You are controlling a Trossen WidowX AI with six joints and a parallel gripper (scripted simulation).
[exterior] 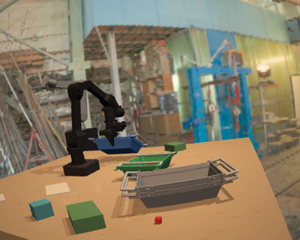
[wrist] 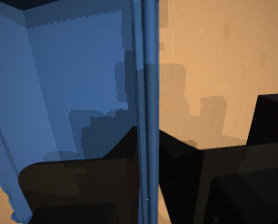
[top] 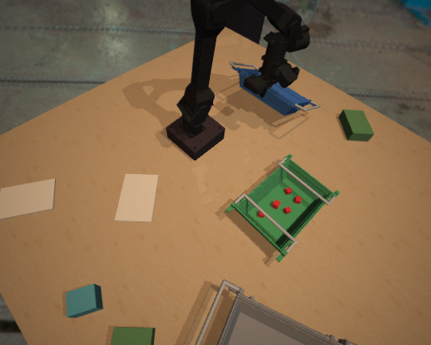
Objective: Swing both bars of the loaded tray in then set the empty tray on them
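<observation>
Now: the blue tray 1 cm behind my gripper tip and 7 cm to the left of it. Also, from my gripper tip: teal block (20 cm ahead, 75 cm to the right, 6 cm below).
</observation>
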